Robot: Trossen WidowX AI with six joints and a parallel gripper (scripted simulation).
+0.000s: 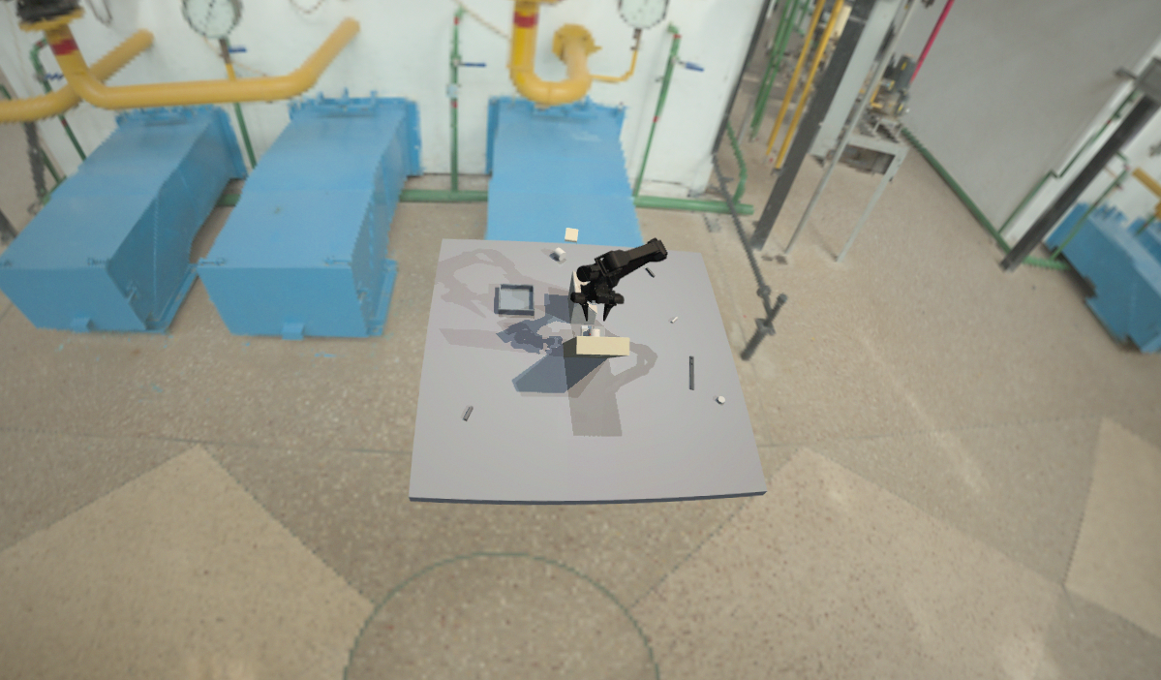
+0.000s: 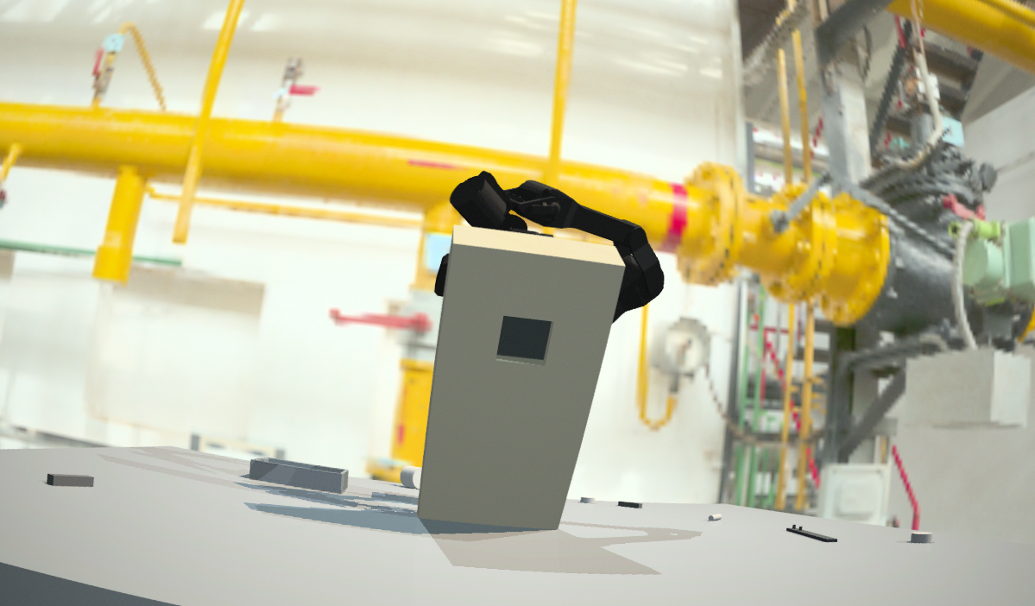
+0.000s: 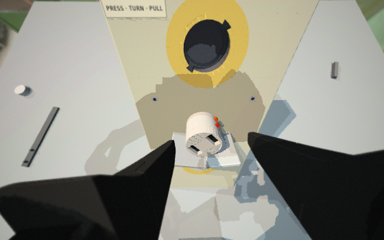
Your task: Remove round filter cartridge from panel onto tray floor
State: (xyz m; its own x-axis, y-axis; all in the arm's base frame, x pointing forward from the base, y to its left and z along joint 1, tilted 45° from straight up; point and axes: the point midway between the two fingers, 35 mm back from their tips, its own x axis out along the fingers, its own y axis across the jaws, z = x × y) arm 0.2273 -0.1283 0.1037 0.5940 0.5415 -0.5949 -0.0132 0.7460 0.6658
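My gripper tip is 80 mm above the service panel and 60 mm short of it.
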